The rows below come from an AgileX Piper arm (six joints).
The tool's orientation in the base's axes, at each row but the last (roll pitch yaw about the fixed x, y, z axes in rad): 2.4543, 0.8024, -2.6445; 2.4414, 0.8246, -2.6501; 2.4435, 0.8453, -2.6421; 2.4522, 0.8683, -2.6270
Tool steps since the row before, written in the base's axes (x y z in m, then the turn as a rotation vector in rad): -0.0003, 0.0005, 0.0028, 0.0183, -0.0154, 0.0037; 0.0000, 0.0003, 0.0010, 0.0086, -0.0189, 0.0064; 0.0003, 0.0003, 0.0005, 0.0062, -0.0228, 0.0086; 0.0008, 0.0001, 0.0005, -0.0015, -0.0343, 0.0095
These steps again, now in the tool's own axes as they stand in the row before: -0.0020, 0.0017, -0.0011, -0.0087, -0.0196, -0.0113; -0.0008, 0.0006, -0.0003, -0.0038, -0.0124, -0.0174; -0.0006, 0.0001, 0.0001, -0.0028, -0.0113, -0.0223; -0.0009, -0.0004, 0.0000, 0.0045, -0.0097, -0.0340
